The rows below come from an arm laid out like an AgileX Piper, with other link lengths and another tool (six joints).
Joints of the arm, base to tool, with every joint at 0 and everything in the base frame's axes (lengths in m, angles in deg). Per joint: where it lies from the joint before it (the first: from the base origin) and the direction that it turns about. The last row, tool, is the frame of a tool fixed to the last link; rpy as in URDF.
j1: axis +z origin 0 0 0.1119
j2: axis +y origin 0 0 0
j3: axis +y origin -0.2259 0 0.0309
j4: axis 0.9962 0 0.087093 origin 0.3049 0 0.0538
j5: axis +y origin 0 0 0
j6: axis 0.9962 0 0.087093 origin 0.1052 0 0.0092
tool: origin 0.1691 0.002 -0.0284 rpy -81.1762 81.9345 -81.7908
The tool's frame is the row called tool.
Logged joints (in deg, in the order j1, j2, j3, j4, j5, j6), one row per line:
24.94, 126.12, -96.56, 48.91, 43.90, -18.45
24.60, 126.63, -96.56, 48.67, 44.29, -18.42
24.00, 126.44, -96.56, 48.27, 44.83, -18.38
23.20, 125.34, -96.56, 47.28, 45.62, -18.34
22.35, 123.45, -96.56, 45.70, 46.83, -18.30
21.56, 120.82, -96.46, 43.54, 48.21, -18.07
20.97, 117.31, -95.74, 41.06, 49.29, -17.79
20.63, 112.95, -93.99, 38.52, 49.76, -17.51
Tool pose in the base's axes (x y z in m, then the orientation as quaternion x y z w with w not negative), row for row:
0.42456, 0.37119, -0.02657, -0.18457, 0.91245, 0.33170, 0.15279
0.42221, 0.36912, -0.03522, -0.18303, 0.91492, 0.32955, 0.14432
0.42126, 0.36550, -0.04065, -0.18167, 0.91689, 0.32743, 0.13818
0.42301, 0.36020, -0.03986, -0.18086, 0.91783, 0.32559, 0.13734
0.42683, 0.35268, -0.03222, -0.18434, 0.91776, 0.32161, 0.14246
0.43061, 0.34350, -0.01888, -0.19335, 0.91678, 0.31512, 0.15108
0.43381, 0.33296, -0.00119, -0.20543, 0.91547, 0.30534, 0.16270
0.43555, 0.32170, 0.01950, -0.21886, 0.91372, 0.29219, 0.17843
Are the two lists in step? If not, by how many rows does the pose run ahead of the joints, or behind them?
The pose runs 1 row behind the joints: the pose in row i belongs to the joints in row i - 1.
